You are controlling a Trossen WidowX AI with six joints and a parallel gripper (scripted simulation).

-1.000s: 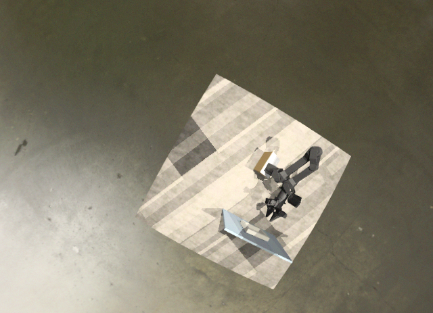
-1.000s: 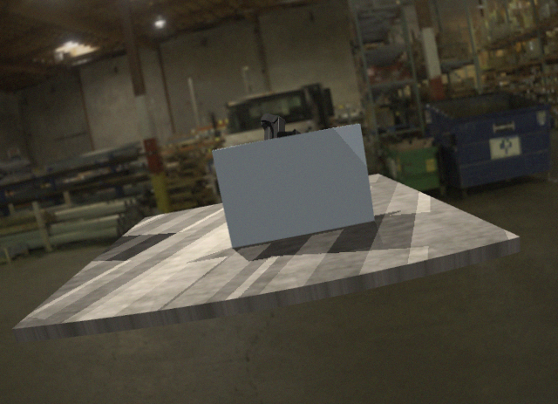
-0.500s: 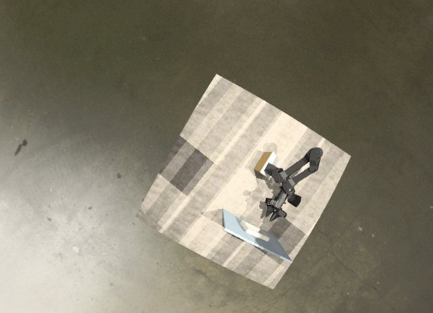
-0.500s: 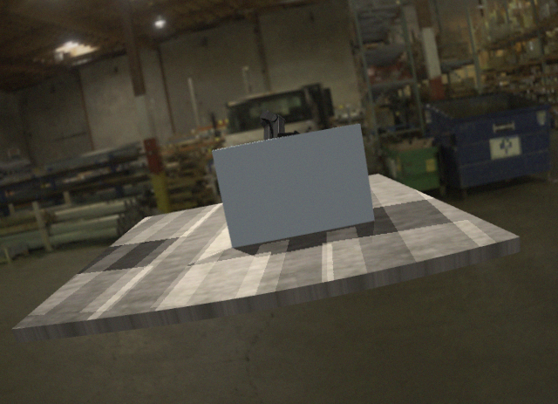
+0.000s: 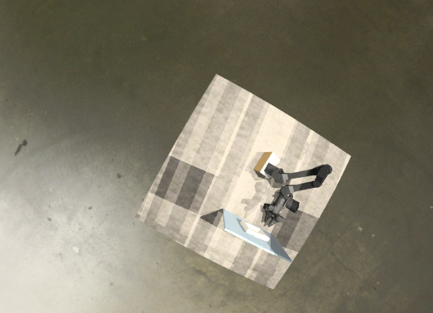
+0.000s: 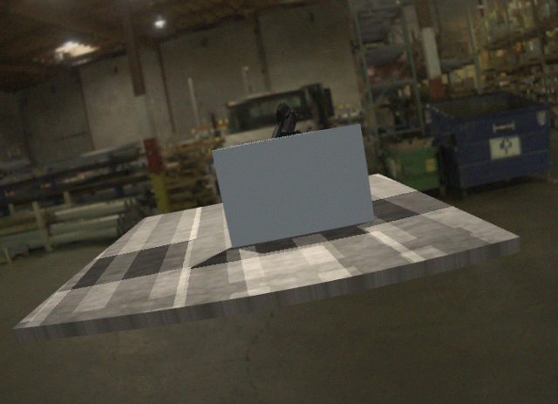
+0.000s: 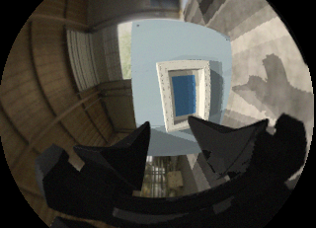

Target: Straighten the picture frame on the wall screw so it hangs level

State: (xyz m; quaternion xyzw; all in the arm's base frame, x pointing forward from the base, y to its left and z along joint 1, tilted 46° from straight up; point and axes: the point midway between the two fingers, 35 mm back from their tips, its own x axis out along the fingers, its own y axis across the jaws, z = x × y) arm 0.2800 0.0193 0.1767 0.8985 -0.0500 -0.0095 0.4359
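My gripper tip is now 90 mm short of the picture frame, 20 mm to the left of it and 60 mm above it. Round my gripper tip: pale blue wall panel: 110 mm ahead, 10 mm to the right, 70 mm below.
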